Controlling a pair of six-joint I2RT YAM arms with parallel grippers.
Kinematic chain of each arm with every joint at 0, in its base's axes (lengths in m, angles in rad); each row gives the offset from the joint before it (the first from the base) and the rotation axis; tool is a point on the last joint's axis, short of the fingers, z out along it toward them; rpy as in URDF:
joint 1: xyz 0 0 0.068 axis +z
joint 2: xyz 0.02 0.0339 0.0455 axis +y
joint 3: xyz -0.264 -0.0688 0 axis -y
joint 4: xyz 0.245 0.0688 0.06 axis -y
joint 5: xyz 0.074 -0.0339 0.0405 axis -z
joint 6: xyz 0.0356 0 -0.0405 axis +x
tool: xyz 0 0 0 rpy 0 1.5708 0
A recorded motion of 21 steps. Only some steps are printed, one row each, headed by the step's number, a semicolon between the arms.
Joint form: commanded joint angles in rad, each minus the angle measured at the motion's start. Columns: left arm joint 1, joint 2, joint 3, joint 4, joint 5, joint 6; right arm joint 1, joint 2, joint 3, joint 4, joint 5, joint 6.
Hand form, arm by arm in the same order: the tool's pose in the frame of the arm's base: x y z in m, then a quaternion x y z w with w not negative. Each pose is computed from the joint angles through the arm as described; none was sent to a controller.
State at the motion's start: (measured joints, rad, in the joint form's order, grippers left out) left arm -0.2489 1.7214 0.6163 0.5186 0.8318 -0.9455; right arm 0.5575 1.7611 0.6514 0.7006 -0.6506 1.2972
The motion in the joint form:
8: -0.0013 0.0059 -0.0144 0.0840 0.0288 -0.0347; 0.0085 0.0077 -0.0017 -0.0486 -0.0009 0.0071
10: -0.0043 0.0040 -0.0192 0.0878 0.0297 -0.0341; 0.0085 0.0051 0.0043 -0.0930 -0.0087 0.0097
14: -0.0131 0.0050 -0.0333 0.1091 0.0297 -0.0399; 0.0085 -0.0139 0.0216 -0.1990 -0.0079 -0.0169
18: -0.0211 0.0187 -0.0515 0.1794 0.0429 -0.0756; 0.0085 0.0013 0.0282 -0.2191 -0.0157 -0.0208
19: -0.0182 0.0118 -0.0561 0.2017 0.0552 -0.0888; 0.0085 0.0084 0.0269 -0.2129 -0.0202 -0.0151
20: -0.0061 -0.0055 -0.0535 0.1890 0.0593 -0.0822; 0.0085 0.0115 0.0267 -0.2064 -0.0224 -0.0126
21: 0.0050 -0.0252 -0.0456 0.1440 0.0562 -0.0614; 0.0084 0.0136 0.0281 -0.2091 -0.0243 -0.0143
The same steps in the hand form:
8: 0.2889 -0.1017 0.1305 -0.08591 0.80956 -0.55739 0.16292; 0.2621 0.1921 0.1320 0.13463 0.81296 0.56147 0.07559
10: 0.2876 -0.1023 0.1302 -0.08398 0.80950 -0.55795 0.16231; 0.2612 0.1918 0.1304 0.14129 0.81885 0.55300 0.06094
14: 0.2843 -0.1042 0.1283 -0.08122 0.80870 -0.56002 0.16059; 0.2598 0.1909 0.1312 0.14548 0.83253 0.53248 0.04685
18: 0.2821 -0.1064 0.1263 -0.07897 0.80066 -0.57235 0.15853; 0.2602 0.1914 0.1267 0.14792 0.83695 0.52569 0.03594
19: 0.2818 -0.1057 0.1292 -0.07554 0.79527 -0.57964 0.16082; 0.2602 0.1915 0.1248 0.14961 0.83660 0.52602 0.03205
20: 0.2827 -0.1023 0.1336 -0.07467 0.79363 -0.58007 0.16762; 0.2604 0.1917 0.1244 0.14941 0.83578 0.52739 0.03156
21: 0.2835 -0.0990 0.1371 -0.07621 0.79691 -0.57427 0.17127; 0.2605 0.1918 0.1239 0.14898 0.83632 0.52675 0.03025

